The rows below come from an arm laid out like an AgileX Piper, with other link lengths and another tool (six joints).
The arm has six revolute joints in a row. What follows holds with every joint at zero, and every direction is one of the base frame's.
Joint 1 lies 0.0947 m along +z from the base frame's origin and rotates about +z.
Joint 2 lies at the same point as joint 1 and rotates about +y.
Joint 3 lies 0.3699 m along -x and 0.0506 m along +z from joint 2 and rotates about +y.
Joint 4 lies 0.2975 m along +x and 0.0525 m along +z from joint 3 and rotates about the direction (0.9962, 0, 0.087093).
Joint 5 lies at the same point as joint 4 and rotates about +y.
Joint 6 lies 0.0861 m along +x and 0.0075 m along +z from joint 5 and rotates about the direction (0.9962, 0, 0.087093).
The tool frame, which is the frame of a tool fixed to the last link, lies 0.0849 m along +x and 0.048 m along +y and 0.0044 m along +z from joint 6; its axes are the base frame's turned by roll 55.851, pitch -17.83 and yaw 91.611 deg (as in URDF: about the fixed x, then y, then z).
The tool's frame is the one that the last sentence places.
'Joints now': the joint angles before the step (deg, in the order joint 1, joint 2, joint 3, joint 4, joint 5, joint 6). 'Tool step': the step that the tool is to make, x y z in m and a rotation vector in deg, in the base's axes. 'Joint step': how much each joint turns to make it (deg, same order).
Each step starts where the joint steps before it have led.
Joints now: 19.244 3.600 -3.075 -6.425 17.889 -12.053
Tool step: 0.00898 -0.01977 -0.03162 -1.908 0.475 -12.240
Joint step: -12.696 -3.509 4.541 0.015 -0.208 -1.817
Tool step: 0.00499 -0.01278 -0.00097 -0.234 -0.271 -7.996
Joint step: -8.007 -0.766 0.113 -0.025 0.387 -0.231
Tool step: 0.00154 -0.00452 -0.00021 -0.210 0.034 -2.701
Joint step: -2.756 -0.002 0.000 0.015 0.018 -0.233
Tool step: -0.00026 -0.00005 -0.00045 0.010 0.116 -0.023
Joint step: 0.004 -0.091 0.001 -0.012 0.208 0.012
